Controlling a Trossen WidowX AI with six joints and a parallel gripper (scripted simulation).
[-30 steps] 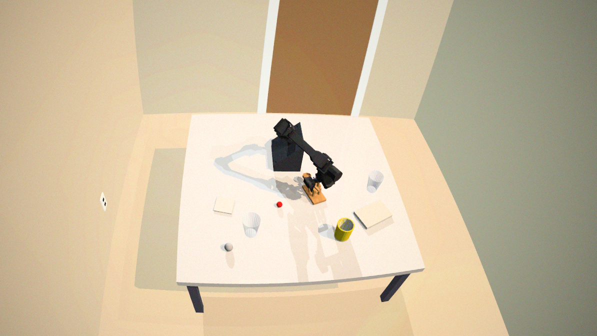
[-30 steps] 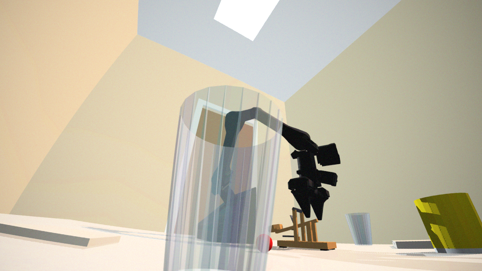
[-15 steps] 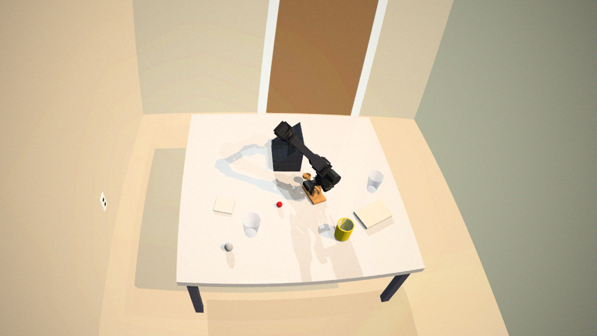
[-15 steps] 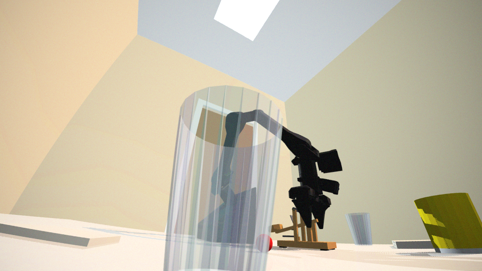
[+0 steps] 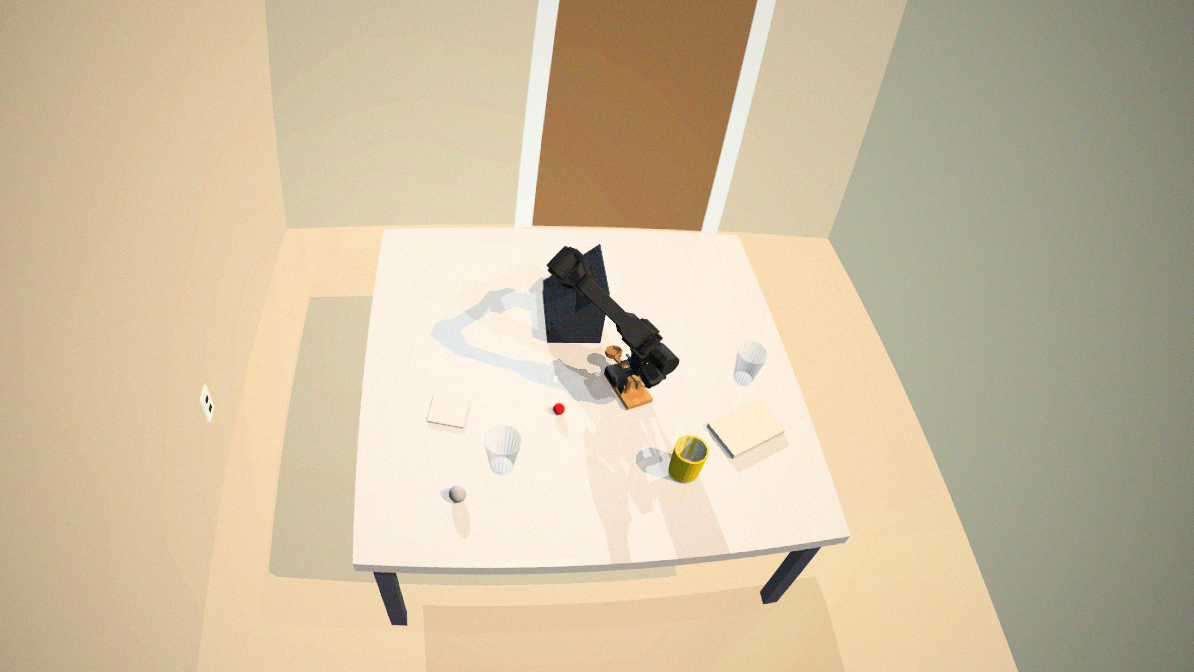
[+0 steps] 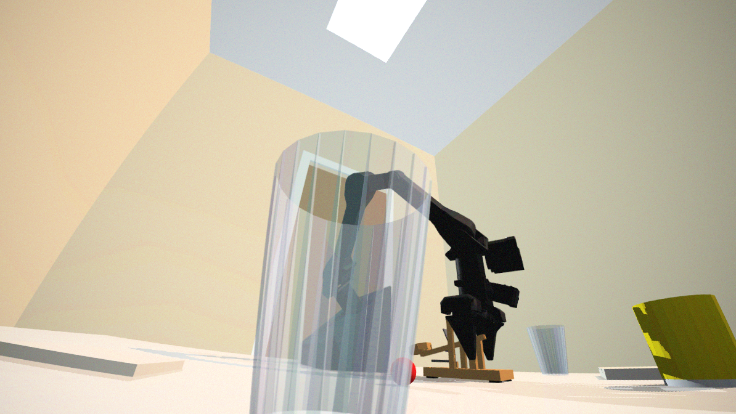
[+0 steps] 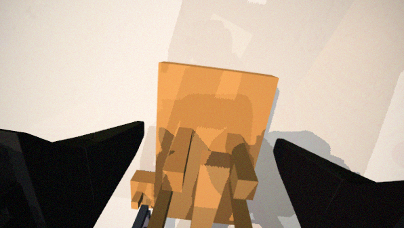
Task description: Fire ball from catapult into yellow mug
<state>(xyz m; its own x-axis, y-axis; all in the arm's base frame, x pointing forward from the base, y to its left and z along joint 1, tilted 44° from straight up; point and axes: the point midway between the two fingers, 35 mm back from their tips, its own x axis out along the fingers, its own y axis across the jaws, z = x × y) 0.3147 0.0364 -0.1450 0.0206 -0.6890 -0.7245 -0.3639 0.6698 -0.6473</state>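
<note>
My gripper tip is 6 cm short of the red ball, 21 cm to the left of it and 2 cm above it. The rest, counted from my gripper tip: board 13 cm ahead, 31 cm to the left, 2 cm below; wooden catapult 6 cm behind, 2 cm to the right, 2 cm above; yellow mug 26 cm ahead, 10 cm to the left.
</note>
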